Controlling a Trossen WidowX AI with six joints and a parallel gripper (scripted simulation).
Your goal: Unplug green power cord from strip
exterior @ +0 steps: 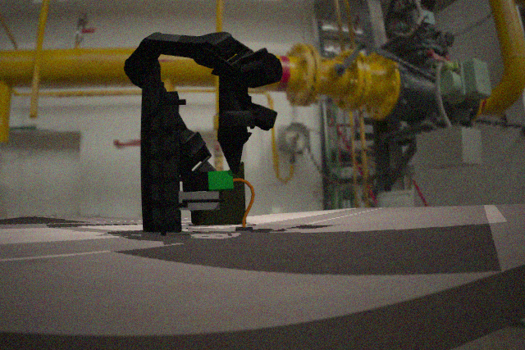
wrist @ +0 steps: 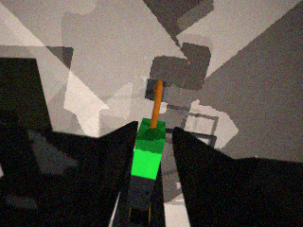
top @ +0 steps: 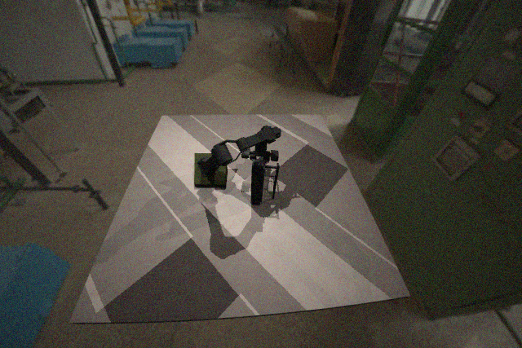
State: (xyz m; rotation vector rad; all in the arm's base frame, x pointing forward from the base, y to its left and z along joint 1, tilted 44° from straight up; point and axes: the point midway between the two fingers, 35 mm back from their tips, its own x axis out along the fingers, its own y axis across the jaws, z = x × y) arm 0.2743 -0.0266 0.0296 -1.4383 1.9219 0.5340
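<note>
The green plug is 5 cm to the right of my gripper tip and 1 cm behind it.
</note>
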